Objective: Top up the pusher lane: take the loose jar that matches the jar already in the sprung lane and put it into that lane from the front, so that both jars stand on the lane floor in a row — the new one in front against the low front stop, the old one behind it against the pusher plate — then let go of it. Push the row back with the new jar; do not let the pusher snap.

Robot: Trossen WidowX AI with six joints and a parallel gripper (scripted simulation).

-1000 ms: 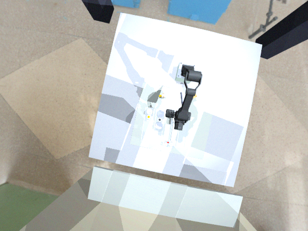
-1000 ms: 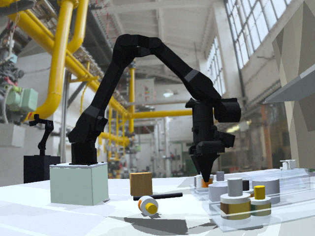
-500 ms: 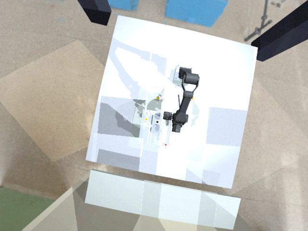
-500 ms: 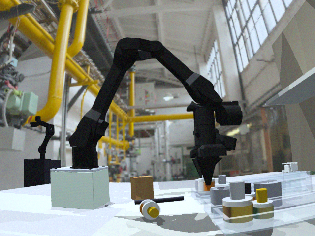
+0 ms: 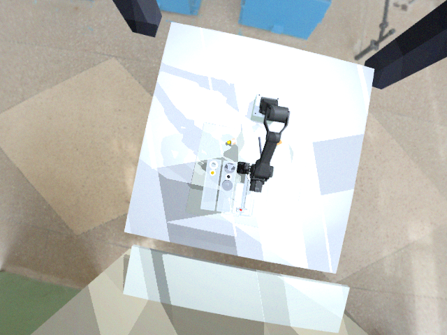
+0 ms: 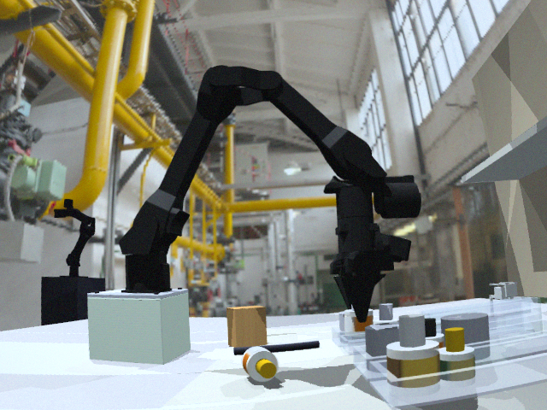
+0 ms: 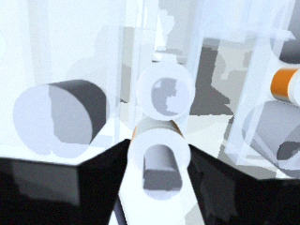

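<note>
The black rod lies 130 mm behind my gripper tip, 20 mm to the left of it and 40 mm below it. Also, from my gripper tip: clear rack 150 mm ahead, 30 mm below; wooden block 190 mm behind, 80 mm to the left, 10 mm below.
</note>
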